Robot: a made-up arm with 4 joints. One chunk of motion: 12 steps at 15 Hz.
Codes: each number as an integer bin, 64 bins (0 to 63) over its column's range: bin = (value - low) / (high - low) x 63, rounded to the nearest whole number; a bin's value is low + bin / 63 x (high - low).
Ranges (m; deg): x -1..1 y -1..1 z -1..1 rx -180..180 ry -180..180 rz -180..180
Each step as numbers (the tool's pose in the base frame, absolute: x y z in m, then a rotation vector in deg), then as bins.
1 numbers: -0.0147 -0.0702 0.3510 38.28 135.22 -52.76
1 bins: 31 29 43 38 55 22
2 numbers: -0.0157 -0.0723 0.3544 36.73 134.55 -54.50
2 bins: 31 29 43 38 55 22
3 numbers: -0.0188 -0.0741 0.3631 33.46 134.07 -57.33
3 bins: 31 29 43 37 55 21
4 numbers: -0.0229 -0.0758 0.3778 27.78 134.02 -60.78
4 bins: 31 29 43 36 55 21
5 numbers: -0.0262 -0.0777 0.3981 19.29 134.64 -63.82
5 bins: 31 29 44 35 55 20
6 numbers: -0.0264 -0.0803 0.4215 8.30 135.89 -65.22
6 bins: 31 29 45 33 55 20
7 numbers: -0.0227 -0.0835 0.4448 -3.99 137.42 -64.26
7 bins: 31 29 46 31 56 20
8 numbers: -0.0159 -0.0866 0.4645 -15.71 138.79 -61.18
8 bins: 31 29 46 29 56 21
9 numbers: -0.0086 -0.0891 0.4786 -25.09 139.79 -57.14
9 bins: 31 29 47 27 56 22
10 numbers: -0.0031 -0.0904 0.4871 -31.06 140.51 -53.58
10 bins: 31 29 47 26 56 22
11 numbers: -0.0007 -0.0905 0.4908 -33.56 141.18 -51.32
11 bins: 31 29 47 26 56 23
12 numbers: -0.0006 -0.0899 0.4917 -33.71 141.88 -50.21
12 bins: 31 29 47 26 56 23
